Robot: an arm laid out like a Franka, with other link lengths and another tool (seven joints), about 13 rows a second.
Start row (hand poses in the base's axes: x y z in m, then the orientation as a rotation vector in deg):
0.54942, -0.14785, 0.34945, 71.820, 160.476, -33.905
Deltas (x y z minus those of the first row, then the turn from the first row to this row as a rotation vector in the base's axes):
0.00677, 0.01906, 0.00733, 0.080, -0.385, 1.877
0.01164, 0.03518, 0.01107, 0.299, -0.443, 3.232
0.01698, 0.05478, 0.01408, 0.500, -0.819, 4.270
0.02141, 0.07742, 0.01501, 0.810, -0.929, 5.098
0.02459, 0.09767, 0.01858, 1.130, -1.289, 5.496
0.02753, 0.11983, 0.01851, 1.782, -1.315, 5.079
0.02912, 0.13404, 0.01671, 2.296, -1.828, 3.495
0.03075, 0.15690, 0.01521, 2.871, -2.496, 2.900
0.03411, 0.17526, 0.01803, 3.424, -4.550, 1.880
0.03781, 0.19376, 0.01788, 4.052, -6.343, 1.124
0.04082, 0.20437, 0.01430, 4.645, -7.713, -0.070
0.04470, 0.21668, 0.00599, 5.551, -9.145, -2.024
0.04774, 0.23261, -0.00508, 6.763, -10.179, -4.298
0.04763, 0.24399, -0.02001, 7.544, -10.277, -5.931
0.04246, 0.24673, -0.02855, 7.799, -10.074, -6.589
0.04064, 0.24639, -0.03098, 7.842, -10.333, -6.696
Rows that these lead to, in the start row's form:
0.55619, -0.12879, 0.35678, 69.042, 161.056, -33.400
0.56106, -0.11267, 0.36052, 67.072, 161.727, -32.992
0.56640, -0.09307, 0.36353, 65.554, 161.976, -32.373
0.57083, -0.07043, 0.36446, 64.372, 162.414, -31.830
0.57401, -0.05018, 0.36803, 63.821, 162.478, -31.104
0.57695, -0.02802, 0.36796, 64.532, 162.706, -30.244
0.57854, -0.01381, 0.36616, 66.933, 161.966, -29.251
0.58017, 0.00905, 0.36466, 67.863, 161.519, -28.003
0.58353, 0.02741, 0.36748, 69.316, 159.706, -25.759
0.58723, 0.04591, 0.36733, 70.370, 158.240, -23.620
0.59024, 0.05652, 0.36375, 72.051, 156.889, -21.871
0.59412, 0.06883, 0.35544, 74.817, 155.270, -19.692
0.59716, 0.08476, 0.34437, 78.076, 153.929, -17.396
0.59705, 0.09614, 0.32944, 80.473, 153.419, -16.313
0.59188, 0.09888, 0.32090, 81.466, 153.379, -16.124
0.59006, 0.09854, 0.31847, 81.582, 153.122, -15.885

